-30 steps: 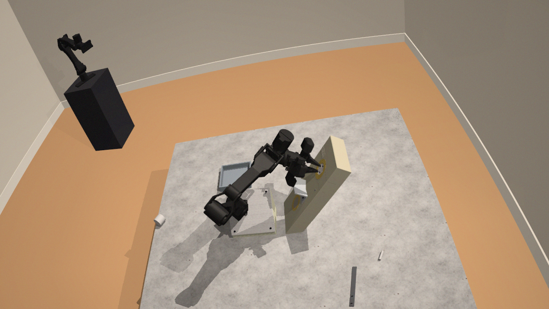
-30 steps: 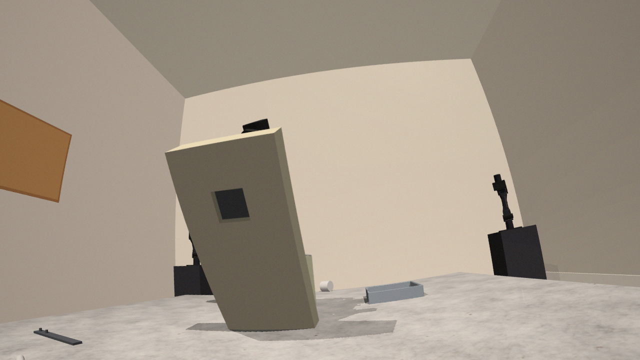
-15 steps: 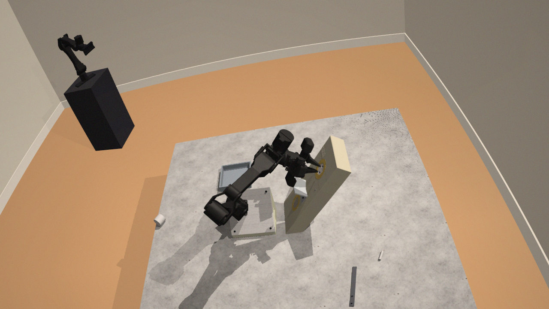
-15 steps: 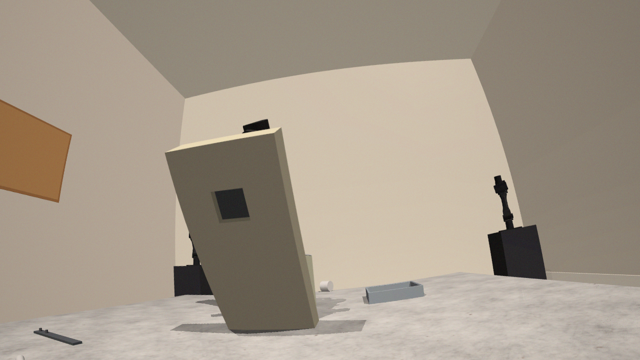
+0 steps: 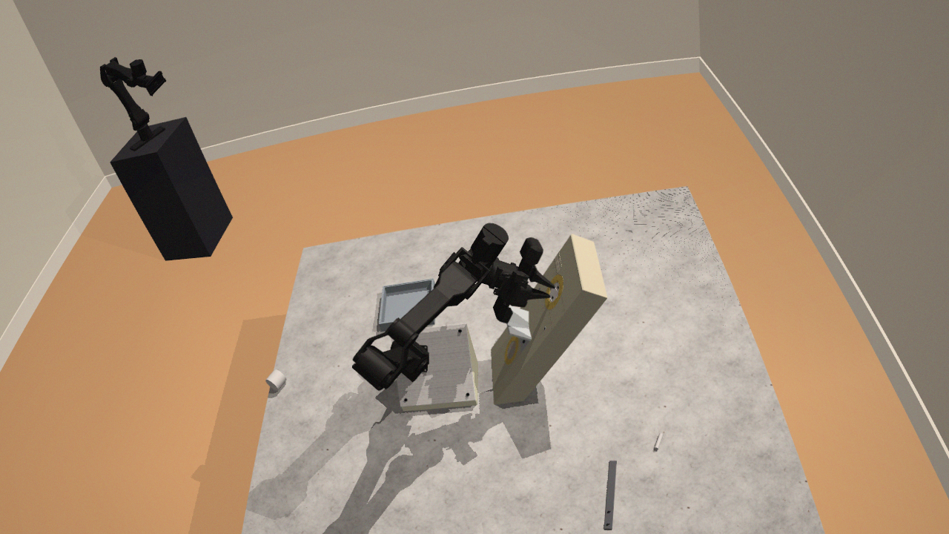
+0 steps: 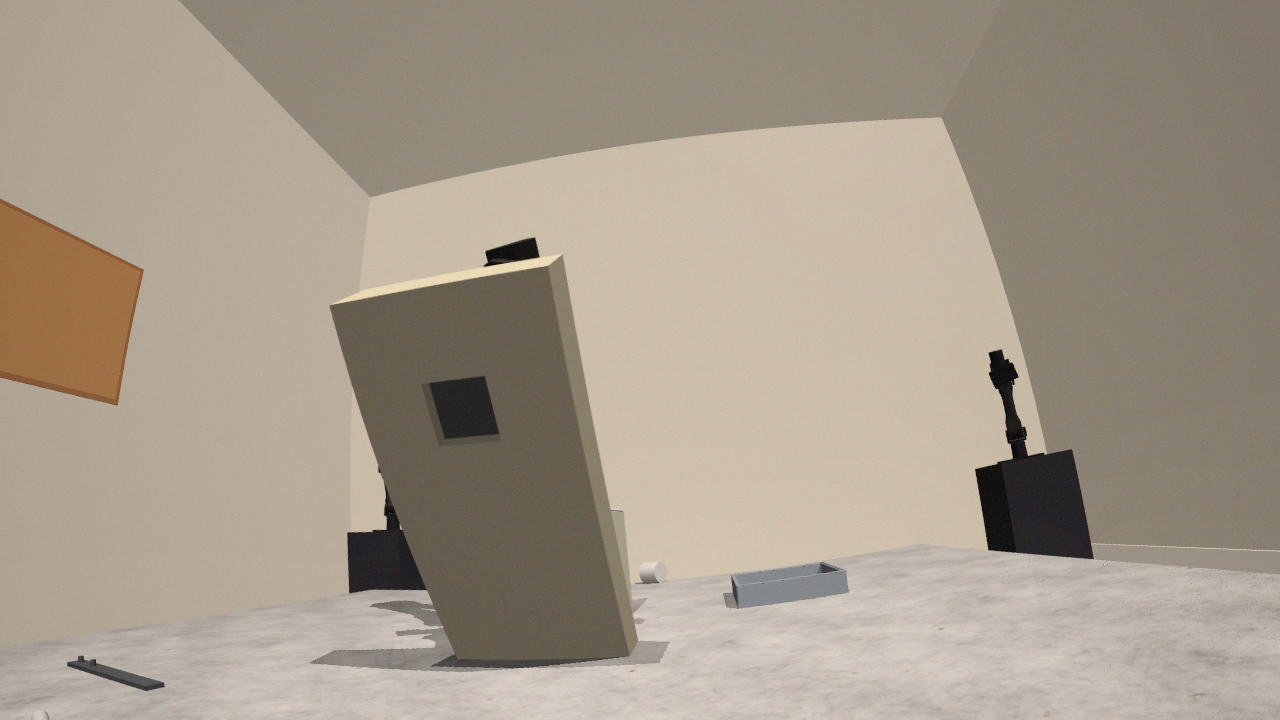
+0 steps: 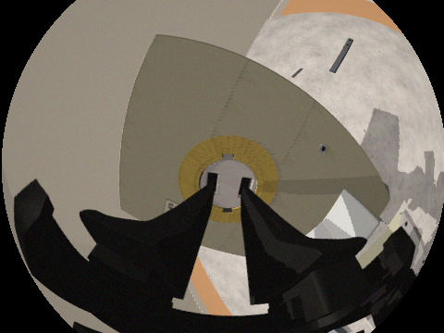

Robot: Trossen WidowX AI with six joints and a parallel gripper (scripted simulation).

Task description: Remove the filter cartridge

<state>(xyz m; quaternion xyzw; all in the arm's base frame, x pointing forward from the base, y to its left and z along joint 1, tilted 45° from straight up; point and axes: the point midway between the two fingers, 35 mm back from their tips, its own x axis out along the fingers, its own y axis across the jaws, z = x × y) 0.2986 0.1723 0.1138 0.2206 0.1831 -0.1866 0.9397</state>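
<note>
The round filter cartridge lies 2 cm ahead of my gripper tip and 1 cm below it. Also, from my gripper tip: small peg (23 cm ahead, 24 cm to the right, 26 cm below); then beige service panel (3 cm behind, 9 cm below); then grey tray (44 cm behind, 23 cm to the left, 25 cm below).
</note>
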